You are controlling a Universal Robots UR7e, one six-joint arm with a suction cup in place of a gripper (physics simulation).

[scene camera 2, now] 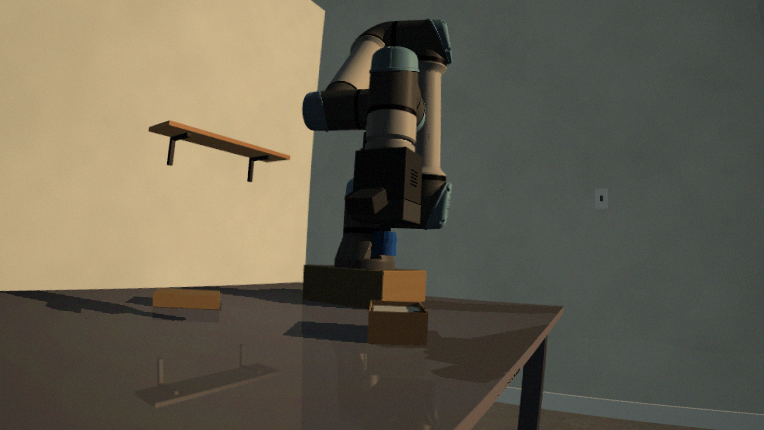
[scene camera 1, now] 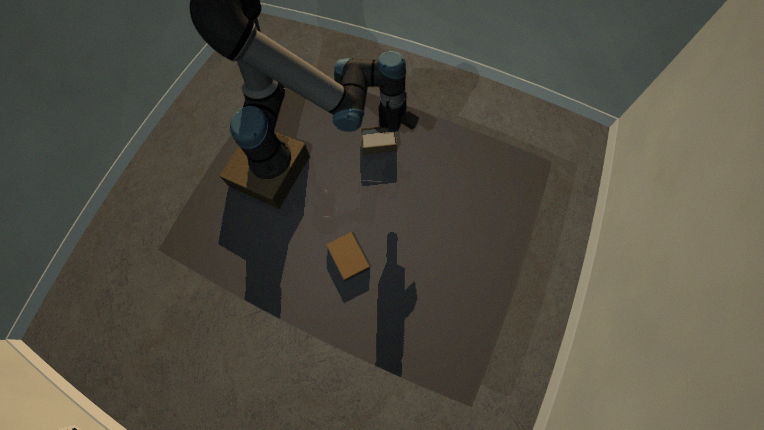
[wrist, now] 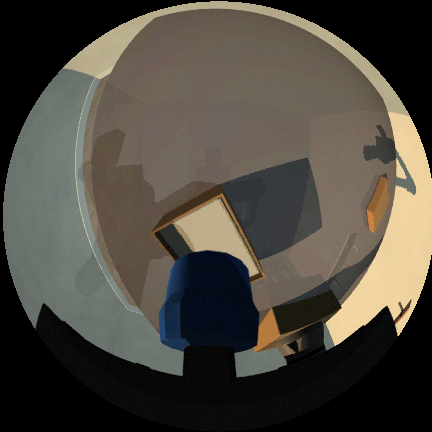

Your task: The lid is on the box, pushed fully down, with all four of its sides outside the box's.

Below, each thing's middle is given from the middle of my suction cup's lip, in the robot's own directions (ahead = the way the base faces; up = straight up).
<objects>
Right now the box [scene camera 2: 390, 322] is 130 mm below my suction cup and 60 mm behind it. The rest, counted from my suction cup: lid [scene camera 2: 163, 297]: 440 mm to the right, 140 mm below, 10 mm ahead.
</objects>
